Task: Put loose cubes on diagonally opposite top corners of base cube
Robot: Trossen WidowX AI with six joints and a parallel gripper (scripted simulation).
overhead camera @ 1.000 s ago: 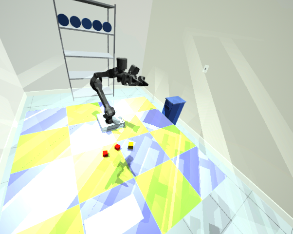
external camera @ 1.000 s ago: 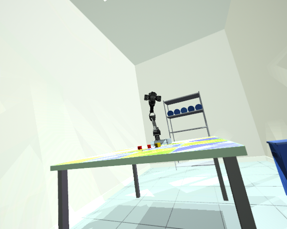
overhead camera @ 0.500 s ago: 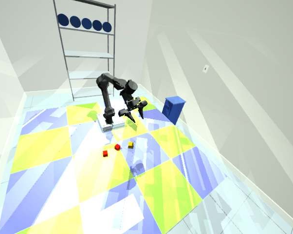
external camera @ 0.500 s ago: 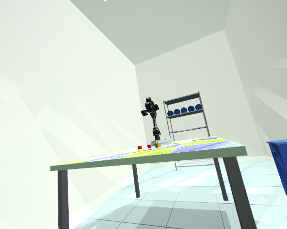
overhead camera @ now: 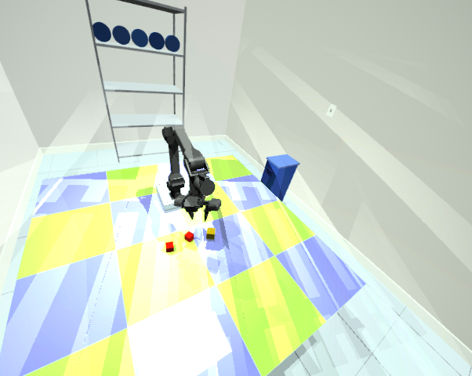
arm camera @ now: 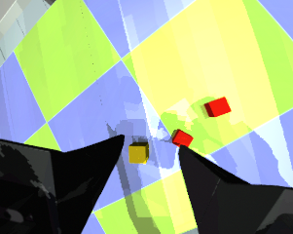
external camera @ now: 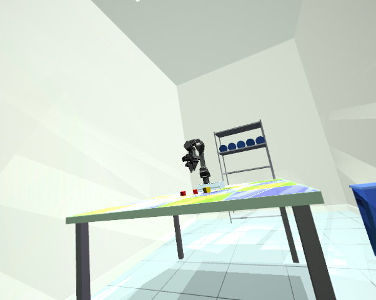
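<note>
My gripper tip is 20 mm past the yellow base cube, 80 mm to the right of it and 150 mm above it.
</note>
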